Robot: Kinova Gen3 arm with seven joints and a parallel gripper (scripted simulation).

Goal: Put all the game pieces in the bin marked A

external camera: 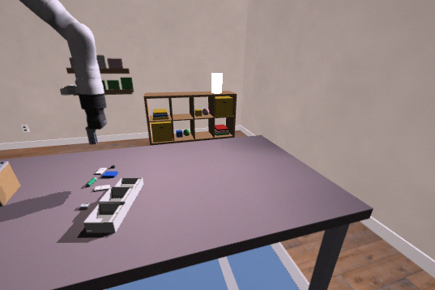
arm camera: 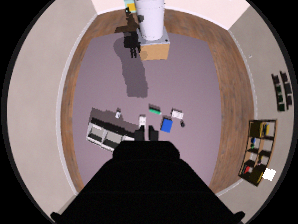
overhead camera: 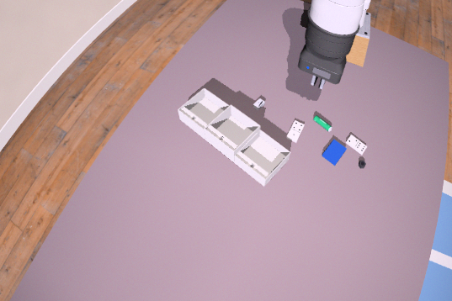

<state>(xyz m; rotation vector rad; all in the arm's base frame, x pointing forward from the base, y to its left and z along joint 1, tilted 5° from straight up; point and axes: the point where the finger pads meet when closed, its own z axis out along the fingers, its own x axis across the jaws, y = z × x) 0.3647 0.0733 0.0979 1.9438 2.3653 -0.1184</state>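
Right now the joined white bins is 180 mm below my hand, 120 mm to the right of it and 100 mm ahead of it. From my hand the other things lie so: green cylinder (200 mm below, 60 mm behind, 20 mm to the left); white-grey object (200 mm below, 130 mm to the right, 10 mm behind); blue flat block (200 mm below, 80 mm to the left, 10 mm behind).
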